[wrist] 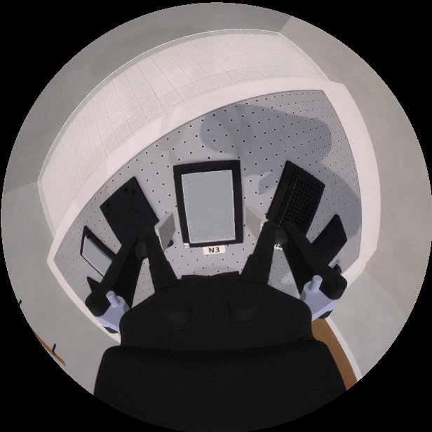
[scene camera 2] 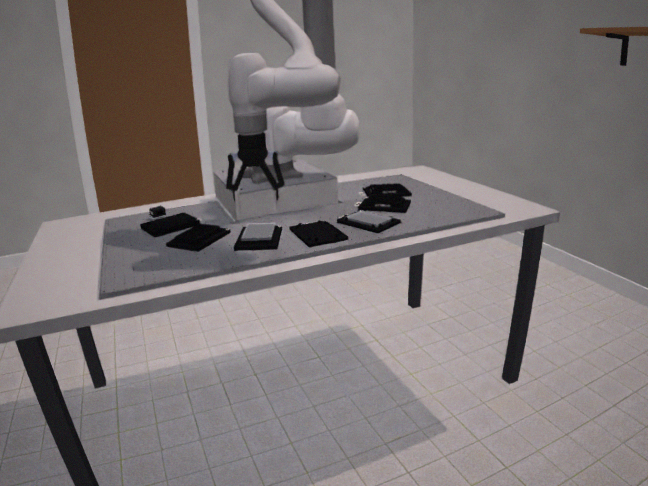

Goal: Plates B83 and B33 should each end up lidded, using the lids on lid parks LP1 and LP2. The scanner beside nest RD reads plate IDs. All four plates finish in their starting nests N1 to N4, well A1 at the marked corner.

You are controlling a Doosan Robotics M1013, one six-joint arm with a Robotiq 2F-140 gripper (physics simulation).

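Frame: origin at the arm's base, x ahead, y left, z up, level; millimetres.
Seen in the pictures: gripper, fingertip midpoint: [scene camera 2: 257,211].
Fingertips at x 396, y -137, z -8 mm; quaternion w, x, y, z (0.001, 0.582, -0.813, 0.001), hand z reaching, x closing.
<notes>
Pixels of each thing's top centre, then the offset from my fingertips to it. "pt": a spot on its surface instead.
- pale grey lid at its top centre: [scene camera 2: 258,230] dy +0, dx +0, dz -56 mm
- nest at a spot on its surface: [scene camera 2: 198,236] pt dy -174, dx -31, dz -59 mm
- bare black holder at its top centre: [scene camera 2: 317,228] dy +168, dx +34, dz -64 mm
- pale grey piece at its top centre: [scene camera 2: 368,217] dy +347, dx -2, dz -67 mm
- small black box at its top centre: [scene camera 2: 156,208] dy -296, dx -365, dz -49 mm
A pale grey lid [scene camera 2: 257,231] [wrist: 209,206] lies flat, covering the plate in the black nest labelled N3. My gripper [scene camera 2: 255,193] [wrist: 209,217] is open and empty above and behind N3, its pads spread wider than the lid. A dark plate with a grid of wells [wrist: 301,196] sits uncovered in the neighbouring black nest, whose label is partly hidden; this nest [scene camera 2: 198,236] also shows in the scene view. On the other side is a bare black holder [scene camera 2: 318,233] [wrist: 130,207]. Another pale grey piece [scene camera 2: 369,218] [wrist: 97,254] rests on a black holder beyond. Plate IDs cannot be read.
A black holder [scene camera 2: 170,223] [wrist: 331,238] stands at the table's left end, with a small black box [scene camera 2: 157,210] behind it. Two more black holders [scene camera 2: 384,204] [scene camera 2: 387,189] stand at the right rear. The robot's pale base block [scene camera 2: 308,193] is behind the row.
</notes>
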